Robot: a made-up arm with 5 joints.
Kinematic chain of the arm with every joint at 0, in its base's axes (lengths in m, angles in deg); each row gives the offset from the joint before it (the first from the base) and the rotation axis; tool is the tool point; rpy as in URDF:
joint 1: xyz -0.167 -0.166 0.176 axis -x
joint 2: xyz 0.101 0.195 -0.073 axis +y
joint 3: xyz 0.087 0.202 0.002 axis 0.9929 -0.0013 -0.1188
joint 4: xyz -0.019 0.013 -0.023 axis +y
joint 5: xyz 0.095 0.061 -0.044 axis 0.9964 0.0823 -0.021
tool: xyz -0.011 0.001 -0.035 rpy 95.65 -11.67 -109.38
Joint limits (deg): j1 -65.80..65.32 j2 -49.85..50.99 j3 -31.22..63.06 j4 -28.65..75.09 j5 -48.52..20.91
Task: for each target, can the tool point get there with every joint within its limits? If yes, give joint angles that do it. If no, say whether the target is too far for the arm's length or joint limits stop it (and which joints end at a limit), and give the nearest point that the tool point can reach.
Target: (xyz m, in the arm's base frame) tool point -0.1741 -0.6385 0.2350
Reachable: no: joint limits stop it (at a limit: joint 1, joint 3, joint 5) | nearest point -0.1152 -0.2152 -0.2536 | short by 0.649 m
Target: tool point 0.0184 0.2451 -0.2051
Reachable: yes | joints 35.69 -12.45 53.84 46.54 8.23
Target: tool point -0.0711 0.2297 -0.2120
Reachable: yes | joints 28.63 35.24 35.19 64.61 -9.98
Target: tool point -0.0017 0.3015 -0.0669
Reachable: yes | joints -0.61 39.24 -4.57 -7.06 -0.63
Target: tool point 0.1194 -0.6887 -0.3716
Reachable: no: too far | nearest point -0.0113 -0.2301 -0.3052 | short by 0.481 m
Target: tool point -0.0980 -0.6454 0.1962
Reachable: no: joint limits stop it (at a limit: joint 1, joint 3, joint 5) | nearest point -0.0804 -0.2225 -0.2572 | short by 0.620 m
